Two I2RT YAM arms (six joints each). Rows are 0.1 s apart.
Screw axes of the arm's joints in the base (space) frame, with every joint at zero. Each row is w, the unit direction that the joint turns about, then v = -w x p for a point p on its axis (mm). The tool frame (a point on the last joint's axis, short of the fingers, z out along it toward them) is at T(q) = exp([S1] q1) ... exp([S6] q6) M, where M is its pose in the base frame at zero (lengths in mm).
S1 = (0, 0, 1, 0, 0, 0)
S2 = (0, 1, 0, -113.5, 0, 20)
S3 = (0, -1, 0, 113.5, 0, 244)
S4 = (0, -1, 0, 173.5, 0, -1)
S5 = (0, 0, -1, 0, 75, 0)
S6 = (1, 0, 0, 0, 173.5, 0)
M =
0 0 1 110.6
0 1 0 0
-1 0 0 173.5
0 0 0 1
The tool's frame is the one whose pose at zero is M.
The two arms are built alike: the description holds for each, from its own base.
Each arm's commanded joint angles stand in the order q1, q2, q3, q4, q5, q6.
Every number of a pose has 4 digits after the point.
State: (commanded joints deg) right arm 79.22 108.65 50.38 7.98 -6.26 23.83; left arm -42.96 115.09 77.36 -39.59 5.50 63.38
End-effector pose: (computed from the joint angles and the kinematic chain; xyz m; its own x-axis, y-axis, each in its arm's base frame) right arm 0.0624 0.3487 0.1027 -0.5314 -0.6438 -0.5505 -0.8470 0.4128 0.3349; left arm 0.2805 -0.2659 0.1434 0.3003 0.9363 -0.1820 0.9491 -0.2744 0.1543
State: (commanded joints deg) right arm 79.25 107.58 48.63 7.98 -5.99 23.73; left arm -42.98 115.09 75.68 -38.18 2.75 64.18
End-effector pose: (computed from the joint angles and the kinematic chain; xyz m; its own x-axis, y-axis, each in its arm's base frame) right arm 0.0610 0.3410 0.1012 -0.5308 -0.6500 -0.5439 -0.8474 0.4178 0.3276; left arm 0.2789 -0.2623 0.1364 0.3086 0.9415 -0.1358 0.9430 -0.2841 0.1730
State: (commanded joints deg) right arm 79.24 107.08 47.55 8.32 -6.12 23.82; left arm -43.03 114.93 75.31 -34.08 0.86 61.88
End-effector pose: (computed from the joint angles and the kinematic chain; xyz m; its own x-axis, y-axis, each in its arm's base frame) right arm 0.0601 0.3367 0.0998 -0.5327 -0.6520 -0.5395 -0.8462 0.4191 0.3290; left arm 0.2840 -0.2659 0.1377 0.2738 0.9508 -0.1450 0.9418 -0.2345 0.2407
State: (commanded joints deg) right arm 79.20 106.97 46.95 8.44 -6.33 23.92; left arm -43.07 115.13 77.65 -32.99 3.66 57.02
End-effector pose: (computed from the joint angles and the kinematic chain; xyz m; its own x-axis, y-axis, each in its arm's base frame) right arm 0.0597 0.3341 0.0981 -0.5353 -0.6553 -0.5330 -0.8447 0.4208 0.3309; left arm 0.2904 -0.2746 0.1478 0.2100 0.9497 -0.2324 0.9570 -0.1510 0.2477
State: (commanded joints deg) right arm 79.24 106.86 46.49 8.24 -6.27 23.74; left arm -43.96 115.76 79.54 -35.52 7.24 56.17
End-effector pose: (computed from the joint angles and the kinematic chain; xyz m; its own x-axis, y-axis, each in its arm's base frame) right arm 0.0591 0.3318 0.0965 -0.5331 -0.6617 -0.5272 -0.8460 0.4218 0.3261; left arm 0.2863 -0.2823 0.1511 0.2151 0.9374 -0.2739 0.9670 -0.1653 0.1937
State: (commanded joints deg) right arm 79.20 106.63 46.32 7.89 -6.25 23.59; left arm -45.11 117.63 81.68 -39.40 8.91 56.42
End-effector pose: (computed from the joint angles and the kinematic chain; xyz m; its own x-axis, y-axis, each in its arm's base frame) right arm 0.0591 0.3305 0.0966 -0.5318 -0.6650 -0.5244 -0.8468 0.4225 0.3231; left arm 0.2809 -0.2898 0.1465 0.2285 0.9369 -0.2647 0.9713 -0.2008 0.1278
